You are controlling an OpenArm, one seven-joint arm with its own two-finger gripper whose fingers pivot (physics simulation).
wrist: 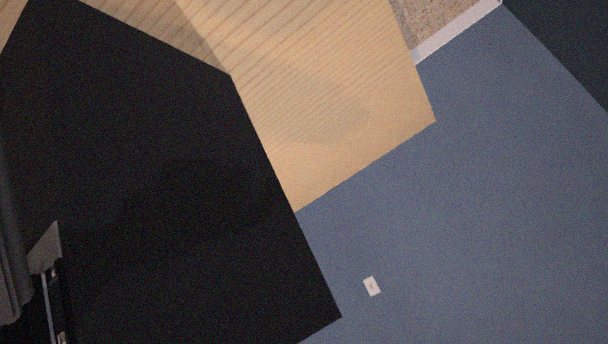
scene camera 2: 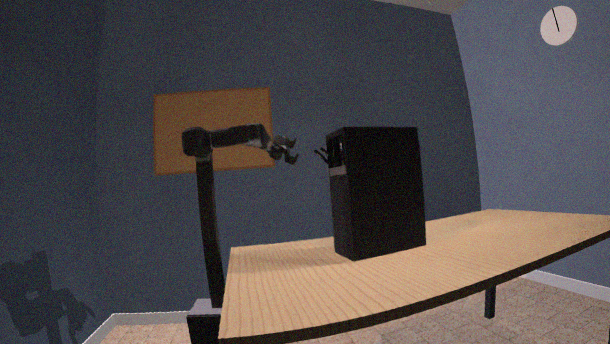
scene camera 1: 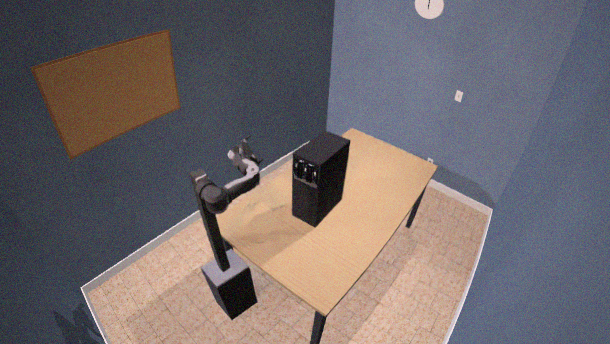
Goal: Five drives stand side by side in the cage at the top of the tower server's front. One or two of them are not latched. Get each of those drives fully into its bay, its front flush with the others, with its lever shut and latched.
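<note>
The black tower server (scene camera 1: pixel 331 180) (scene camera 2: pixel 385 192) (wrist: pixel 165 150) stands upright on the table. Its drives (scene camera 1: pixel 306 171) sit side by side in the cage at the top of its front. In scene view 2, two thin dark levers (scene camera 2: pixel 321 153) stick out from the cage, tilted outward and up. Which bays they belong to I cannot tell. In the wrist view, part of the cage's drive fronts (wrist: pixel 56 305) shows at the lower left; the rest is cut off or hidden. My gripper (scene camera 1: pixel 254 150) (scene camera 2: pixel 297 150) is open and empty, in front of the cage at about its height, apart from the levers.
The wooden table (scene camera 1: pixel 390 165) (scene camera 2: pixel 280 300) (wrist: pixel 325 100) carries the tower. The arm's pedestal (scene camera 1: pixel 231 287) stands on the floor beyond the table's near left end. A cork board (scene camera 1: pixel 110 92) (scene camera 2: pixel 175 135) hangs on the dark wall behind the arm.
</note>
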